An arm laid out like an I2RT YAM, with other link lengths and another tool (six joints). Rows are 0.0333 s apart.
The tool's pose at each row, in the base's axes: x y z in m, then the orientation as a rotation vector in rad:
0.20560 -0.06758 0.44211 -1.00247 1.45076 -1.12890
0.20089 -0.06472 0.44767 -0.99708 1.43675 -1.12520
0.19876 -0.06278 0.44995 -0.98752 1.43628 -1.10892
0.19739 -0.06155 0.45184 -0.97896 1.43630 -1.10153
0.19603 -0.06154 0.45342 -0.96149 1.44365 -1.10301
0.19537 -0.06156 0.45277 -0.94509 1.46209 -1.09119
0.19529 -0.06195 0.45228 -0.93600 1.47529 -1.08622
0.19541 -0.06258 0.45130 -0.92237 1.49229 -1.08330
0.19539 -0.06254 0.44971 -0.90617 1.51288 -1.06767
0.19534 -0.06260 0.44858 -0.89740 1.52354 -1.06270
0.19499 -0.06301 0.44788 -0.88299 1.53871 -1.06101
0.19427 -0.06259 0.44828 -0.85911 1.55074 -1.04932
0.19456 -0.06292 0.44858 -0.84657 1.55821 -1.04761
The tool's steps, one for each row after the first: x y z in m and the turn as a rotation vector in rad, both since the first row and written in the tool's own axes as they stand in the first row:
-0.00321 -0.00465 -0.00542 0.00982 -0.01078 0.00390
-0.00524 -0.00638 -0.00795 0.00969 -0.01842 0.01958
-0.00661 -0.00791 -0.00960 0.01179 -0.02088 0.02947
-0.00675 -0.00941 -0.01105 0.01759 -0.01144 0.04086
-0.00649 -0.00876 -0.01165 0.01160 -0.00181 0.06063
-0.00599 -0.00836 -0.01164 0.00703 0.00656 0.07096
-0.00519 -0.00755 -0.01137 0.00338 0.01975 0.08338
-0.00489 -0.00599 -0.01130 -0.00559 0.02910 0.10521
-0.00458 -0.00490 -0.01127 -0.00896 0.03580 0.11487
-0.00399 -0.00430 -0.01151 -0.01085 0.04878 0.12662
-0.00436 -0.00457 -0.01230 -0.00948 0.05629 0.14999
-0.00415 -0.00495 -0.01199 -0.00790 0.06354 0.15973

